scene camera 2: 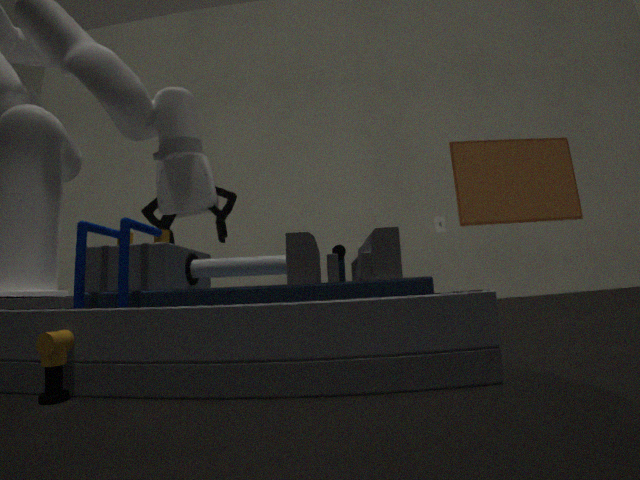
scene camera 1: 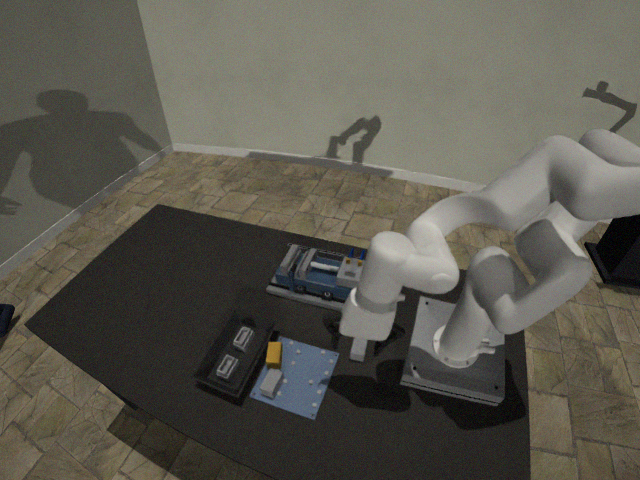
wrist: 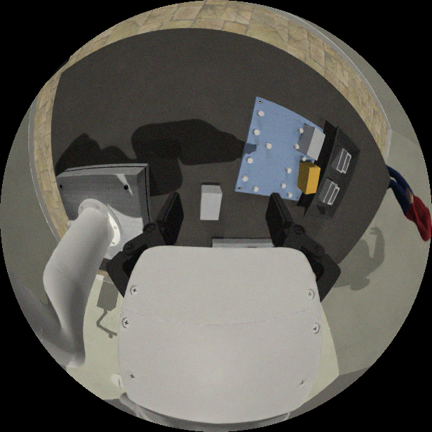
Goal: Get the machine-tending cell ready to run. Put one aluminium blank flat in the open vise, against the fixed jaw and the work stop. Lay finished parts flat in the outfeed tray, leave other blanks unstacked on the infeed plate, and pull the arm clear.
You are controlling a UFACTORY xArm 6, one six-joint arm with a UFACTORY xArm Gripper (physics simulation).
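Where they show: gripper, fingertip midpoint: [scene camera 2: 197, 246] [scene camera 1: 355, 347]; arm's base, link origin: [scene camera 2: 22, 299] [scene camera 1: 455, 346].
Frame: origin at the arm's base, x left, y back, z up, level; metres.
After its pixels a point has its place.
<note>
My gripper [scene camera 1: 356, 347] @(x 0.102, y -0.247, z 0.083 m) [scene camera 2: 196, 240] @(x 0.102, y -0.247, z 0.083 m) [wrist: 224, 203] is open and empty, high above the table. A plain grey blank [scene camera 1: 358, 351] @(x 0.049, y -0.245, z -0.022 m) [wrist: 210, 205] lies on the table below it, between the robot base and the infeed plate. Another grey blank [scene camera 1: 270, 383] @(x 0.195, y -0.426, z -0.011 m) [wrist: 311, 143] sits on the blue infeed plate [scene camera 1: 302, 379] @(x 0.148, y -0.364, z -0.047 m) [wrist: 275, 167], near its tray-side edge. Two pocketed finished parts [scene camera 1: 242, 338] @(x 0.089, y -0.550, z -0.023 m) [scene camera 1: 226, 366] @(x 0.181, y -0.555, z -0.023 m) [wrist: 342, 161] [wrist: 329, 192] lie apart in the dark outfeed tray [scene camera 1: 219, 388] @(x 0.246, y -0.541, z -0.013 m) [wrist: 345, 145]. The vise [scene camera 1: 319, 280] @(x -0.143, y -0.399, z 0.005 m) [scene camera 2: 302, 258] @(x -0.237, y -0.445, z 0.022 m) is open; no blank shows between its jaws.
A yellow block [scene camera 1: 273, 354] @(x 0.117, y -0.448, z -0.012 m) [wrist: 309, 177] sits at the infeed plate's edge beside the tray and the blank. White pegs stand up from the plate. Blue rails [scene camera 2: 124, 263] @(x -0.253, y -0.326, z 0.023 m) rise beside the vise. The robot base plate [scene camera 1: 439, 382] @(x 0.108, y -0.038, z -0.001 m) [wrist: 100, 177] stands on the opposite side from the tray.
</note>
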